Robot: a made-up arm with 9 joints. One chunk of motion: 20 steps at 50 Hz.
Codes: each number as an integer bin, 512 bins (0 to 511) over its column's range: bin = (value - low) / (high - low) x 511, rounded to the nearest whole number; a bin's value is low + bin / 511 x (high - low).
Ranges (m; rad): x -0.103..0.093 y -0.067..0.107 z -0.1..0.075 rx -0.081..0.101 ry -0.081..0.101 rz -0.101..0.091
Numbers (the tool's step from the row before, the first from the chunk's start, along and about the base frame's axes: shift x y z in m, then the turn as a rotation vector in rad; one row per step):
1: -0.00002 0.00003 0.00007 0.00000 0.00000 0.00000
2: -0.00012 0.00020 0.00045 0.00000 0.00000 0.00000
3: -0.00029 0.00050 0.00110 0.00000 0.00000 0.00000
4: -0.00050 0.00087 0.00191 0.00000 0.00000 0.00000
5: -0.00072 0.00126 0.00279 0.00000 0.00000 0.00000
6: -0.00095 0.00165 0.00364 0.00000 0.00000 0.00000
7: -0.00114 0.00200 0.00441 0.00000 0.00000 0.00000
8: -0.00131 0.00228 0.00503 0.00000 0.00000 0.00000
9: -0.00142 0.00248 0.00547 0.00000 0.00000 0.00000
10: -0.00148 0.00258 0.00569 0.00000 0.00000 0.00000
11: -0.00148 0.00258 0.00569 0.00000 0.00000 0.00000
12: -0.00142 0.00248 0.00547 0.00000 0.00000 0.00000
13: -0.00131 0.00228 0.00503 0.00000 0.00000 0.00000
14: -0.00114 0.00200 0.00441 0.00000 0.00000 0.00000
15: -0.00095 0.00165 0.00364 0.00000 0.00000 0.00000
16: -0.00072 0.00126 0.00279 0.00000 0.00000 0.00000
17: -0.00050 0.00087 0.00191 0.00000 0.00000 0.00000
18: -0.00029 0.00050 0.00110 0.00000 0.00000 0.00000
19: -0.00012 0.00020 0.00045 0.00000 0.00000 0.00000
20: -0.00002 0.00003 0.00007 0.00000 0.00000 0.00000
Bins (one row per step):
1: 268 197 292 227 227 269
2: 268 197 293 227 227 269
3: 268 198 295 227 227 269
4: 267 199 298 227 227 269
5: 267 200 300 227 227 269
6: 266 202 303 227 227 269
7: 266 203 305 227 227 269
8: 265 203 307 227 227 269
9: 265 204 308 227 227 269
10: 265 204 309 227 227 269
11: 265 204 309 227 227 269
12: 265 204 308 227 227 269
13: 265 203 307 227 227 269
14: 266 203 305 227 227 269
15: 266 202 303 227 227 269
16: 267 200 300 227 227 269
17: 267 199 298 227 227 269
18: 268 198 295 227 227 269
19: 268 197 293 227 227 269
20: 268 197 292 227 227 269

